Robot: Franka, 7 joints.
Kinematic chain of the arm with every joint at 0, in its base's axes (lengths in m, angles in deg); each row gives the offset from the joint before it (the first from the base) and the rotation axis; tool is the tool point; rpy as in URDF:
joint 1: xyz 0 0 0.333 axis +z
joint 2: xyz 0 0 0 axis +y
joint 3: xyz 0 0 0.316 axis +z
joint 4: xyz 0.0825 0 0 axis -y
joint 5: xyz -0.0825 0 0.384 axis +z
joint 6: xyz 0 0 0 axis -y
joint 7: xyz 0.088 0 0 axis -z
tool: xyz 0 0 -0.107 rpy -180 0 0
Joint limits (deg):
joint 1: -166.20..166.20
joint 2: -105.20..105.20
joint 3: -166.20..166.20
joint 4: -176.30..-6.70
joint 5: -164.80..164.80
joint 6: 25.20..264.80
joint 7: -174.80..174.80
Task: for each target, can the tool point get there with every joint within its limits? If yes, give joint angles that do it. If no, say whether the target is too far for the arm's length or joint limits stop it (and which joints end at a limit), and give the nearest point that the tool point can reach.
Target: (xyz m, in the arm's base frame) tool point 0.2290 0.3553 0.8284
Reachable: yes | joints 132.53 -46.70 -49.91 -106.91 -78.49 170.92 73.17
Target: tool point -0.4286 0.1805 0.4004
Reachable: yes | joints 39.75 18.77 113.51 -151.61 -21.55 194.38 140.10
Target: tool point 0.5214 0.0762 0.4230
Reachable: yes | joints 101.03 -24.88 -96.33 -121.07 56.87 101.47 132.79
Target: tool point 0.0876 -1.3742 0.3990
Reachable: no: too far | nearest point 0.0545 -0.8552 0.3741 | short by 0.521 m
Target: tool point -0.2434 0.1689 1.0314
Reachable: yes | joints 115.20 0.63 5.32 -29.84 -110.30 214.15 -100.37
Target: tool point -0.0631 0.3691 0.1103
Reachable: yes | joints 22.67 81.24 40.09 -146.40 109.32 59.38 114.66
